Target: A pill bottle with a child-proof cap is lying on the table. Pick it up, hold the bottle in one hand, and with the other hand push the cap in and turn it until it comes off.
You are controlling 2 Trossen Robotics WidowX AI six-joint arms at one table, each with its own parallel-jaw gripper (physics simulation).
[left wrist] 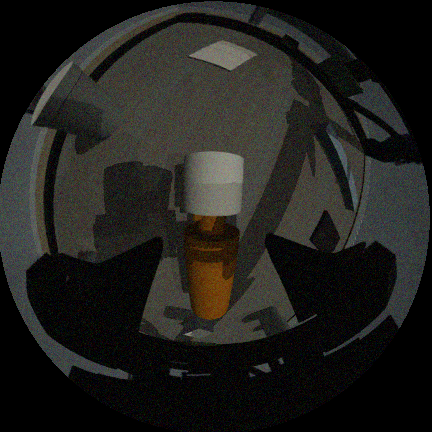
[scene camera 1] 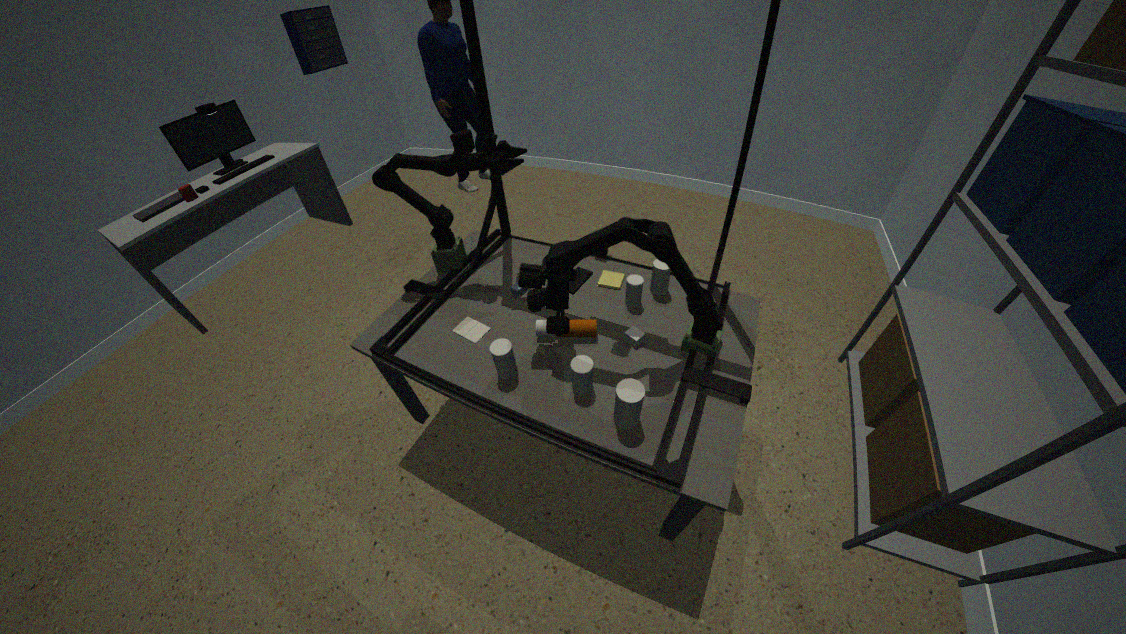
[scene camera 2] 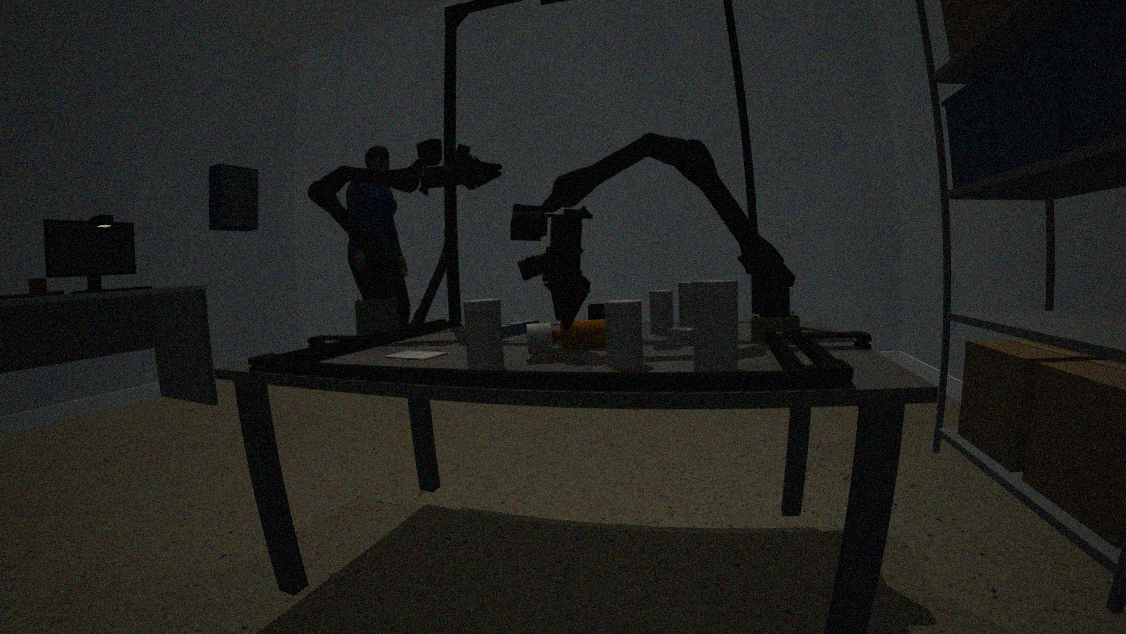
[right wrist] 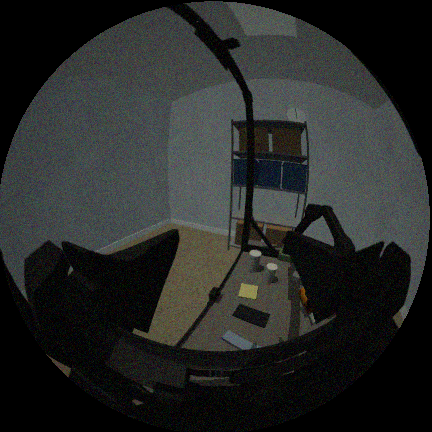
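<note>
The pill bottle lies on its side on the table (scene camera 1: 543, 397) (scene camera 2: 551, 393). Its orange body (scene camera 1: 584, 328) (scene camera 2: 589, 333) (left wrist: 211, 285) (right wrist: 304, 296) points right in both scene views, and its white cap (scene camera 1: 541, 330) (scene camera 2: 539, 338) (left wrist: 214, 184) is on the left end. My left gripper (scene camera 1: 557, 325) (scene camera 2: 568, 325) (left wrist: 214, 240) points down at the bottle's neck and shoulder, open, with the bottle between its spread fingers in the left wrist view. My right gripper (scene camera 1: 520, 156) (scene camera 2: 500, 169) (right wrist: 234, 235) is open and empty, raised high at the back left.
White-topped cylinders (scene camera 1: 501, 362) (scene camera 1: 582, 378) (scene camera 1: 628, 409) stand in front of the bottle; two more cylinders (scene camera 1: 634, 293) (scene camera 1: 660, 281) stand behind it. A white sheet (scene camera 1: 471, 329) lies left, a yellow pad (scene camera 1: 610, 279) behind, a small pale block (scene camera 1: 634, 337) right.
</note>
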